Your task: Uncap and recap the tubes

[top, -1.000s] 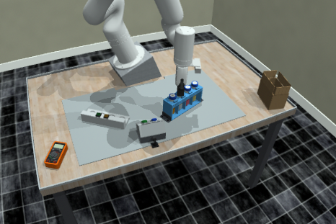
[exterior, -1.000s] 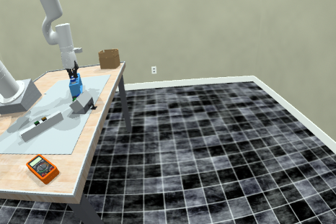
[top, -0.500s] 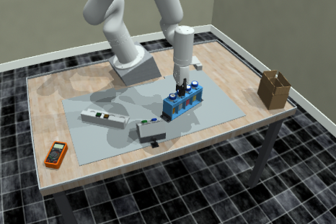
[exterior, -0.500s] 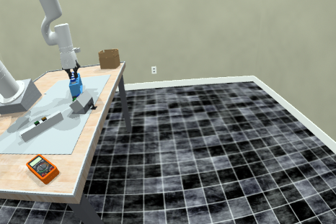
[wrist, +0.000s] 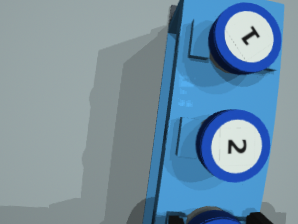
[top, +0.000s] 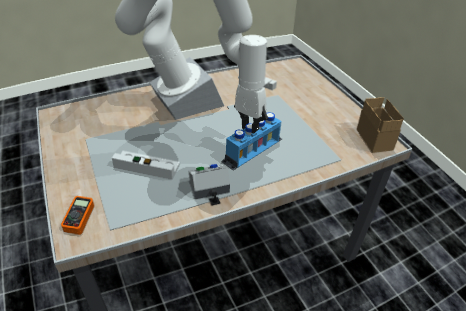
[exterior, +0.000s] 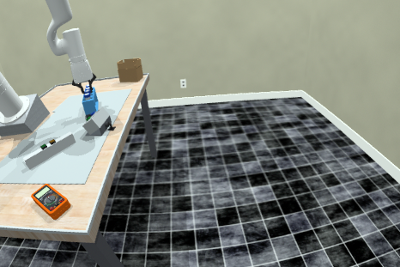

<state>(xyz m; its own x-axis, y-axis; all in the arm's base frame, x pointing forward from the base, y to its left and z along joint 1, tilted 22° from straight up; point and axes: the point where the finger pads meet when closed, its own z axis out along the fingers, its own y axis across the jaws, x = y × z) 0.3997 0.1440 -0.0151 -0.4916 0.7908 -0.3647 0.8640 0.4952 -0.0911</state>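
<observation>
Now: the blue-and-white cap 5 cm to the right of my hand, 2 cm ahead of it and 1 cm below it. Also, from my hand: green key: 21 cm to the right, 9 cm ahead, 6 cm below; blue key: 17 cm to the right, 9 cm ahead, 6 cm below; key housing: 19 cm to the right, 11 cm ahead, 8 cm below.
</observation>
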